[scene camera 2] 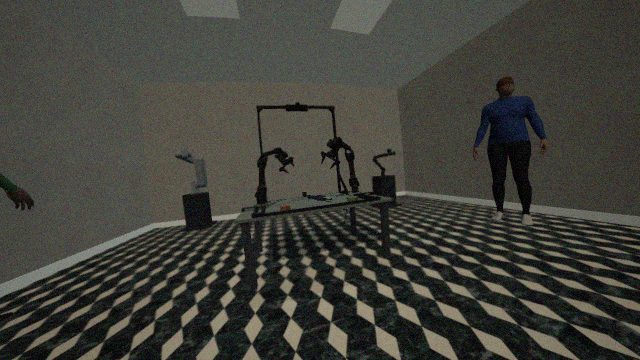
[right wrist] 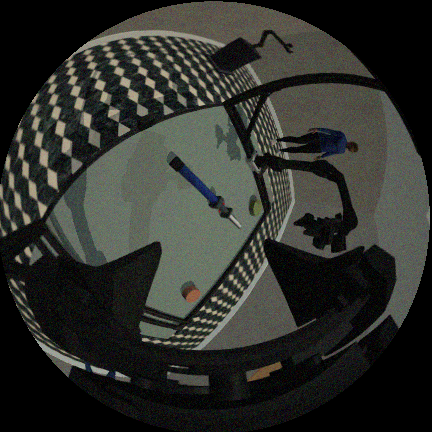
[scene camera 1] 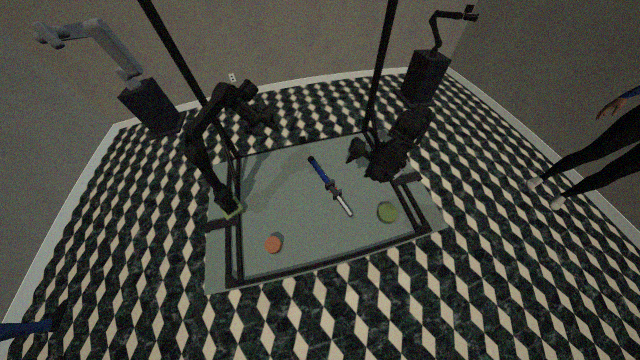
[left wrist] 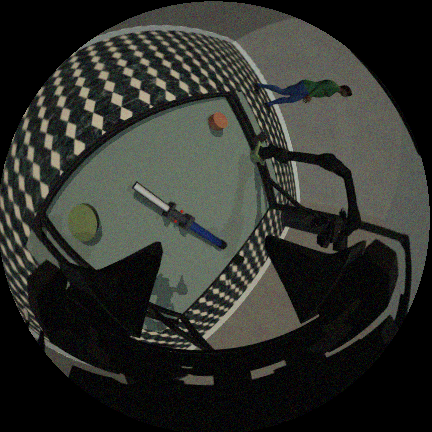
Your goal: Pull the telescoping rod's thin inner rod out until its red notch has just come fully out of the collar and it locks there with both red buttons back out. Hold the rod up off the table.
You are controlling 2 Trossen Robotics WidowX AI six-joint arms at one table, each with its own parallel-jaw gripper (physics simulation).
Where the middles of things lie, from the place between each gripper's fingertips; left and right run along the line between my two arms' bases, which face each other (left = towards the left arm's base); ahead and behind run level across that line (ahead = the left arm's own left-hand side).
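Labels:
The telescoping rod [left wrist: 186, 221] has my left hand 290 mm above it, 60 mm to the left of it and 130 mm past it. Going by its middle, the rod is nearer to my left hand than to my right hand.
From my right hand, that telescoping rod is 290 mm below, then 210 mm to the left and 140 mm ahead.

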